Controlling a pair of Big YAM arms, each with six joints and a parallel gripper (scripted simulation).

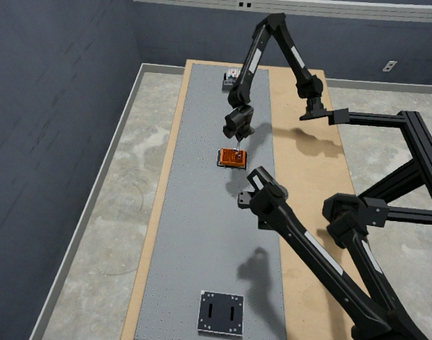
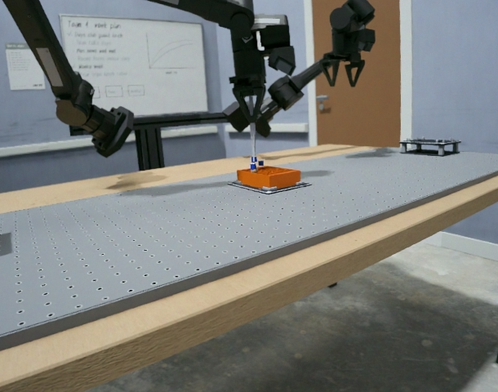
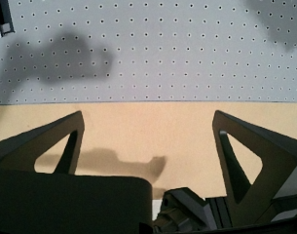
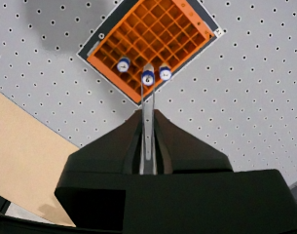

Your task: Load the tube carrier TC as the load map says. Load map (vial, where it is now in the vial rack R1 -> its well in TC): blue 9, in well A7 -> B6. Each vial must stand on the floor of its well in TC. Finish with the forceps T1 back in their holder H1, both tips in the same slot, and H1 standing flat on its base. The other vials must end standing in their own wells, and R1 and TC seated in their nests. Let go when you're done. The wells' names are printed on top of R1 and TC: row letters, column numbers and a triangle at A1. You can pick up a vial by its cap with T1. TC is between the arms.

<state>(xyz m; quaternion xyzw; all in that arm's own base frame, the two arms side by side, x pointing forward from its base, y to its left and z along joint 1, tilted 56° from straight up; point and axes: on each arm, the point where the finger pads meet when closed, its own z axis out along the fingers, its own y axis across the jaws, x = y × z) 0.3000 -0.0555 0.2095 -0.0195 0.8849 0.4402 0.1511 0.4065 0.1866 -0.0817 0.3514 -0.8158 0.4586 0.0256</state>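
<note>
Now: the orange tube carrier 130 mm below my right hand, 20 mm to the left of it and 20 mm ahead of it. The rest, counted from my right hand: grey holder H1: 550 mm to the right, 140 mm below, 10 mm ahead.
</note>
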